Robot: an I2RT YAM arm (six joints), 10 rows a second.
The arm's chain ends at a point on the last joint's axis. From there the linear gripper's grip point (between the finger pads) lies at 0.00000 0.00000 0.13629 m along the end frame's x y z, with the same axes.
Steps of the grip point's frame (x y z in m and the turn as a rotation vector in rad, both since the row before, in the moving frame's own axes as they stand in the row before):
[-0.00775 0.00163 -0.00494 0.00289 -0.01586 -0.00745]
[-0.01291 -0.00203 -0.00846 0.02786 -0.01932 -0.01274]
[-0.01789 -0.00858 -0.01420 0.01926 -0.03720 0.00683]
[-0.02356 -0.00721 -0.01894 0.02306 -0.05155 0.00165]
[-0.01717 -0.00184 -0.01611 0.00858 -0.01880 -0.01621]
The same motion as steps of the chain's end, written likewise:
[-0.00559 0.00202 -0.00492 0.00289 -0.01586 -0.00745]
[-0.01025 0.00175 -0.00838 0.02786 -0.01932 -0.01274]
[-0.01283 -0.00594 -0.01408 0.01926 -0.03720 0.00683]
[-0.01654 -0.00406 -0.01872 0.02306 -0.05155 0.00165]
[-0.01460 -0.00069 -0.01608 0.00858 -0.01880 -0.01621]

